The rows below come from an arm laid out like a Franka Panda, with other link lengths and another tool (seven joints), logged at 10 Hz.
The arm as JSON. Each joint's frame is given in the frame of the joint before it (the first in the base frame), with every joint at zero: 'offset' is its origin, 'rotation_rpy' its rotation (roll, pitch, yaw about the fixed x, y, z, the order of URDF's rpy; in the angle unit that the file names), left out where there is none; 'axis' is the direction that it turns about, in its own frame. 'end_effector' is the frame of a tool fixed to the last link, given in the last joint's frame.
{
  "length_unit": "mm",
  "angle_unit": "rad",
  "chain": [
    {
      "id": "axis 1",
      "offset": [
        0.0,
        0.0,
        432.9
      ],
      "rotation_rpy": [
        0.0,
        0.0,
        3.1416
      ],
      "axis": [
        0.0,
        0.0,
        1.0
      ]
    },
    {
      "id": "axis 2",
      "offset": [
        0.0,
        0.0,
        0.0
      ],
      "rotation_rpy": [
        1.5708,
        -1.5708,
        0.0
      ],
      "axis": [
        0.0,
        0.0,
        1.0
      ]
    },
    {
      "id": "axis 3",
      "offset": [
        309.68,
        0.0,
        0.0
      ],
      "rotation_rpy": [
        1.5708,
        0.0,
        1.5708
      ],
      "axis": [
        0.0,
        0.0,
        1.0
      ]
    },
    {
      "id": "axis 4",
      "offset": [
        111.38,
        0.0,
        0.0
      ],
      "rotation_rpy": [
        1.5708,
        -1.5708,
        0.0
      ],
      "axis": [
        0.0,
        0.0,
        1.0
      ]
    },
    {
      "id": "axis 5",
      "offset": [
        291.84,
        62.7,
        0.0
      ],
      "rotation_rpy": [
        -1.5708,
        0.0,
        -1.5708
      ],
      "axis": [
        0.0,
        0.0,
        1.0
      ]
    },
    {
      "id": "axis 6",
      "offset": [
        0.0,
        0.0,
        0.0
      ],
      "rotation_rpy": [
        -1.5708,
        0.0,
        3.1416
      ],
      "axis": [
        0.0,
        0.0,
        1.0
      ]
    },
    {
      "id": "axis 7",
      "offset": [
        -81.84,
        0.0,
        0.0
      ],
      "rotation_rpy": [
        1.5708,
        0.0,
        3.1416
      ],
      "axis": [
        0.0,
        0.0,
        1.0
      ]
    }
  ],
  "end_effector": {
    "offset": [
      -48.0,
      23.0,
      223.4
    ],
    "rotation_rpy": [
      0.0,
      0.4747,
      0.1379
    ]
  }
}
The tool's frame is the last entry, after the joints.
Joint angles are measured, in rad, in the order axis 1, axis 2, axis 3, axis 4, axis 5, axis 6, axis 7. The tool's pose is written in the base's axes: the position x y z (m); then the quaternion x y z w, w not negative. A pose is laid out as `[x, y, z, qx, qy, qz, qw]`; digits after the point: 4 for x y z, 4 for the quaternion.
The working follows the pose.
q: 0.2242 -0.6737 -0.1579 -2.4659 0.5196 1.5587 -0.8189
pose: [0.1992, 0.0795, 0.5181, -0.8641, -0.2545, -0.1830, 0.3939]
Where each joint sits with the arm in this pose, in the base's axes (m; each line is computed from the numbers above, not from the rounded line before):
axis 1: 0.0000 0.0000 0.4329
axis 2: 0.0000 0.0000 0.4329
axis 3: -0.1884 -0.0430 0.6749
axis 4: -0.1007 -0.0409 0.7435
axis 5: 0.1963 -0.0105 0.7388
axis 6: 0.1963 -0.0105 0.7388
axis 7: 0.2751 -0.0002 0.7197
the tool: 0.1992 0.0795 0.5181

